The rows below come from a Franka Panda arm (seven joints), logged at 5 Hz.
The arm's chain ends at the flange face. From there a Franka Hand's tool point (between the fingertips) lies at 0.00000 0.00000 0.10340 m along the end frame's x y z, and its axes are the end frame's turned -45 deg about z.
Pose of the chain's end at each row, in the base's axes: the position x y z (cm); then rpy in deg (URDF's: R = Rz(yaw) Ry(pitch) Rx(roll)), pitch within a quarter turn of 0, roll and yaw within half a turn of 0:
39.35 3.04 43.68 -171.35 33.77 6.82
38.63 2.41 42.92 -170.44 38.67 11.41
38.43 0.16 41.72 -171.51 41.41 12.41
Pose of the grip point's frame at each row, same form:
33.52 3.91 35.18 -149.64 17.74 54.04
32.05 2.83 34.96 -145.28 20.50 59.52
31.50 0.20 34.05 -143.64 22.92 61.81

